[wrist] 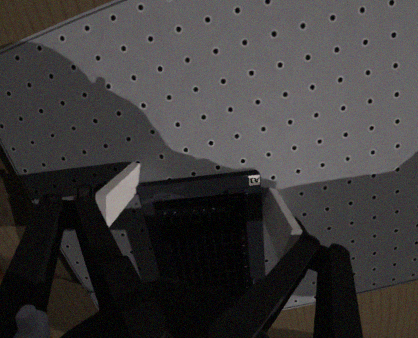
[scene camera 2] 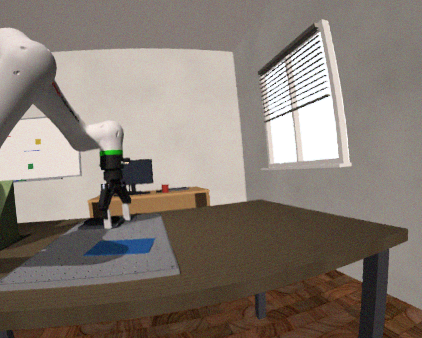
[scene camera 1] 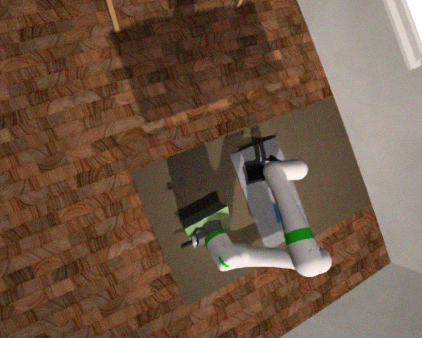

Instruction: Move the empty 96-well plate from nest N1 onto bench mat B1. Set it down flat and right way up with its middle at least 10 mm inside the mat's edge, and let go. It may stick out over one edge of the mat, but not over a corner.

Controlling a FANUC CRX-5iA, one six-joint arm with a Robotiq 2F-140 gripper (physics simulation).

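Frame: origin at the arm's base, x ahead, y left, z up, level; centimetres.
Where they show: gripper, between the fingertips: (wrist: 202, 189); arm's base, origin of its link: (scene camera 1: 209, 228).
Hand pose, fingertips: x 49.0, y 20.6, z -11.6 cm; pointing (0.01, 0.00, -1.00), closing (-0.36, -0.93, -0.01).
Each offset is from my fingertips to the top centre of the thing. Level surfaces: height alone.
The black 96-well plate @[dy +0.7, dx -6.8, dz +2.2 cm] (wrist: 200, 240) lies flat in the dark nest N1 @[dy +0.7, dx -6.8, dz +1.1 cm] (wrist: 195, 184), which has a small A1 tag at one corner. Plate and nest are hard to tell apart in the dim light. They also show as a dark block at the far end of the board in both scene views. My gripper (wrist: 202, 189) (scene camera 2: 117, 218) is open and low over the nest, with one pale fingertip on each side of it and nothing held. In scene camera 1 the arm partly covers it. The blue bench mat B1 @[dz -0.2 cm] (scene camera 2: 122, 246) (scene camera 1: 278, 212) lies flat on the board, apart from the nest.
The grey perforated board @[dz -0.4 cm] (wrist: 280, 80) (scene camera 2: 165, 260) (scene camera 1: 265, 220) lies on the brown table @[dz -1.7 cm] (scene camera 1: 320, 150) (scene camera 2: 240, 240). A green block (scene camera 1: 220, 217) (scene camera 2: 7, 215) stands by the arm's base. A desk with a monitor (scene camera 2: 142, 171) and a red cup (scene camera 2: 165, 188) stands behind.
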